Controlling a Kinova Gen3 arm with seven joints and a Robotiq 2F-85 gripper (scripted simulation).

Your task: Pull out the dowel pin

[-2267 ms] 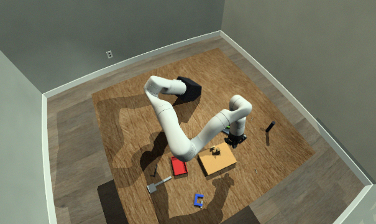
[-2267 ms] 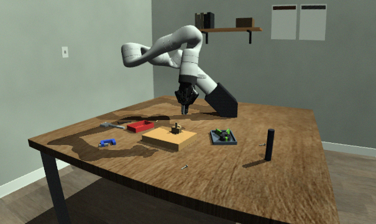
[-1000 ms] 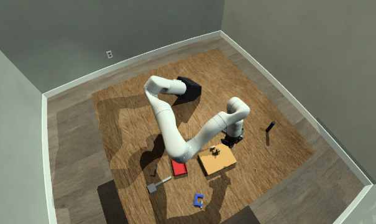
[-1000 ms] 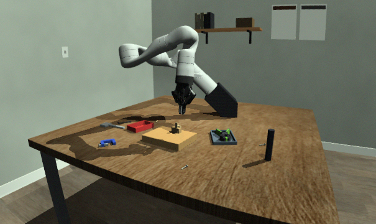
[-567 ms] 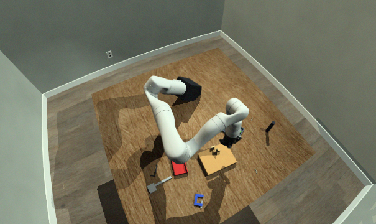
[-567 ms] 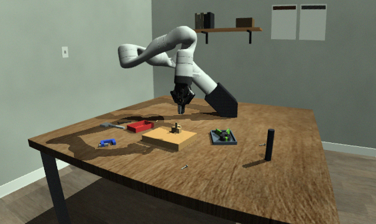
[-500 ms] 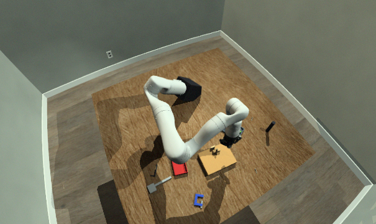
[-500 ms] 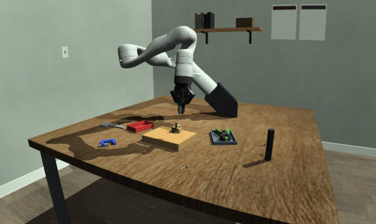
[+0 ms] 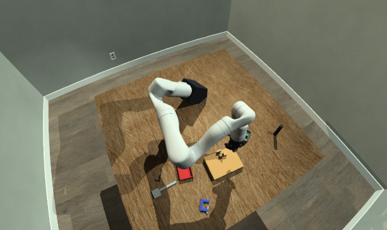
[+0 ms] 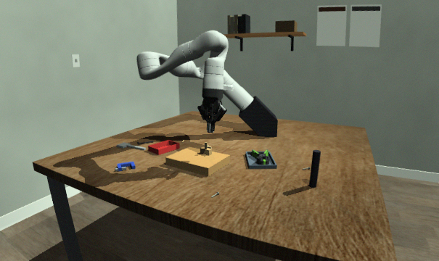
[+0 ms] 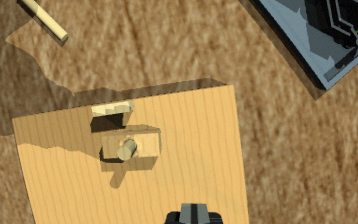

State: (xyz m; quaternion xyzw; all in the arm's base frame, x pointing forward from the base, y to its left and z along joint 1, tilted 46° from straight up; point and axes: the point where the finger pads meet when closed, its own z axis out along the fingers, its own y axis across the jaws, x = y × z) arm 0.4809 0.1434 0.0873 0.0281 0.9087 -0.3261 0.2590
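My hand is 3 cm past the dowel pin, 4 cm to the left of it and 9 cm above it. The rest, counted from my hand: small wooden block 3 cm behind, 4 cm to the right, 11 cm below; then tan bench board 5 cm to the right, 13 cm below; then blue-grey tray 13 cm behind, 15 cm to the left, 14 cm below.
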